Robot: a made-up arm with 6 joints.
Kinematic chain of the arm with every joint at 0, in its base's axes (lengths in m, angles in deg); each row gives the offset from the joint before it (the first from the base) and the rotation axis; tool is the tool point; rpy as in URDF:
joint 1: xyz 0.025 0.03 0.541 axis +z
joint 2: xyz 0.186 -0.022 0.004 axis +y
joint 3: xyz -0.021 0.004 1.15 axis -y
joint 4: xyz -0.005 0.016 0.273 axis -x
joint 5: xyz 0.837 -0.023 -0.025 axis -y
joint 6: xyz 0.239 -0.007 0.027 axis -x
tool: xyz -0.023 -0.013 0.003 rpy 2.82 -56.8 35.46
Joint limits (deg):
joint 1: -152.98..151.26
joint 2: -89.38..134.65
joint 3: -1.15..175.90
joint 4: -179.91..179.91
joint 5: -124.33..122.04
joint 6: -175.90..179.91
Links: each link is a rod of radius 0.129 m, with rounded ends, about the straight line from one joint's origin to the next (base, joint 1, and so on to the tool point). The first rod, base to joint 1, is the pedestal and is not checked.
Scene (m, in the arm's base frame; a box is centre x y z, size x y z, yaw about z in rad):
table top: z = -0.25
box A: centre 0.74 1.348 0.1 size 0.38 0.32 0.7 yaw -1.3
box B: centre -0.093 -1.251 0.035 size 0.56 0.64 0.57 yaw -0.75
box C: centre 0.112 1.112 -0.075 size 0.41 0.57 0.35 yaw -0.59
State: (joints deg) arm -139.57 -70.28 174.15 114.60 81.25 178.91
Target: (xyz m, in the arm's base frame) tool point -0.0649 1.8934 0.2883
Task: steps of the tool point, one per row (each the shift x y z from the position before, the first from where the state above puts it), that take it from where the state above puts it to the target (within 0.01 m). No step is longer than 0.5 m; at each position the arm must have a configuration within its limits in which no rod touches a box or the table.
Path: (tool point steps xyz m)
1: 0.1552 0.1250 0.3546
2: 0.0657 0.0620 0.4390
3: -0.0503 -0.0254 0.4884
4: -0.0778 0.2185 -0.1465
5: -0.1326 0.2028 -0.1535
6: -0.1827 0.1724 -0.1604
7: -0.2046 0.2662 -0.1774
8: -0.2778 0.1884 -0.2022
9: -0.3227 0.0909 -0.2184

